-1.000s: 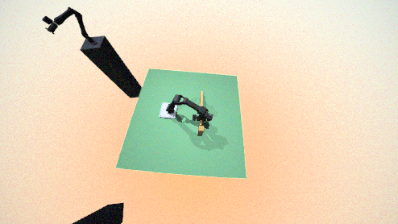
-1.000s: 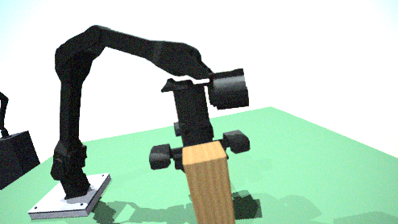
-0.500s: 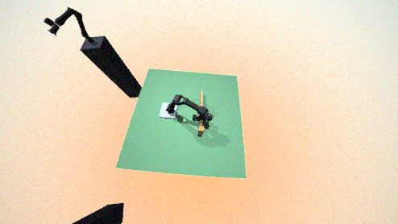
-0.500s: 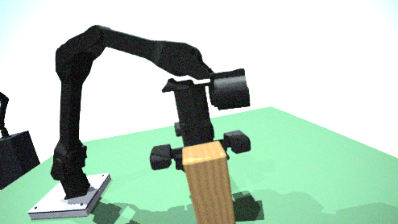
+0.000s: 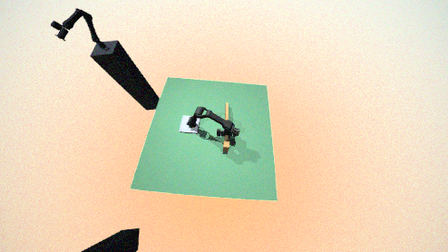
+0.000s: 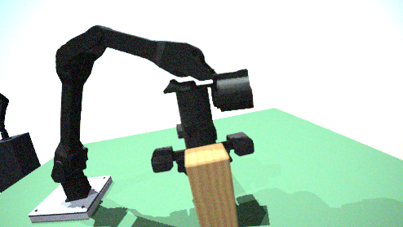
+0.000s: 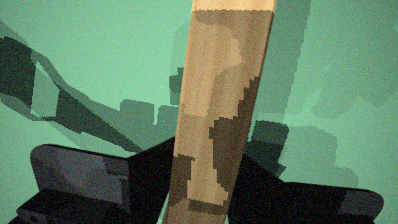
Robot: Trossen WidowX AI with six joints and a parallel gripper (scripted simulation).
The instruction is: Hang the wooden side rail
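Now: gripper tip 120 mm to the left of the wooden headboard post, 40 mm below it and 20 mm past it.
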